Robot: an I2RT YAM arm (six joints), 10 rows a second.
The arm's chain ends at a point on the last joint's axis. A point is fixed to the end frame.
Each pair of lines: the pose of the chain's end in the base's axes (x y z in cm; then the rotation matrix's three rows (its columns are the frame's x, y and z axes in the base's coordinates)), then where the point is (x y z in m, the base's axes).
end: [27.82 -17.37 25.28], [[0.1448 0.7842 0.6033], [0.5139 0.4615 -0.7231], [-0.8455 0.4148 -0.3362]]
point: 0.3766 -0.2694 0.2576
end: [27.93 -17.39 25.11], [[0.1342 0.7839 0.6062], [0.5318 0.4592 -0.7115], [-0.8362 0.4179 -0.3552]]
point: 0.3785 -0.2689 0.2532
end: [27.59 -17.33 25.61], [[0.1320 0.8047 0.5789], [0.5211 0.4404 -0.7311], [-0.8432 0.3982 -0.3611]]
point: 0.3724 -0.2711 0.2571
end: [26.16 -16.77 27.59], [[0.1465 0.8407 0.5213], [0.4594 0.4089 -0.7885], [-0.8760 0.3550 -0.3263]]
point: 0.3515 -0.2714 0.2810
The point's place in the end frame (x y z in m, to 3 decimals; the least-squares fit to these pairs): -0.039 0.035 0.127
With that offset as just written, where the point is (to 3 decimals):
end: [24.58 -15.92 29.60], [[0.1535 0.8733 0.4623], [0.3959 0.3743 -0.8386], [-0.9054 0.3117 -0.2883]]
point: 0.329 -0.268 0.306
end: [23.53 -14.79 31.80], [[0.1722 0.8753 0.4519], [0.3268 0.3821 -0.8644], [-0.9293 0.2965 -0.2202]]
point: 0.317 -0.257 0.337
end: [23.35 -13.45 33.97], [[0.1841 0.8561 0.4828], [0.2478 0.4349 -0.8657], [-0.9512 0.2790 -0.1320]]
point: 0.318 -0.239 0.370
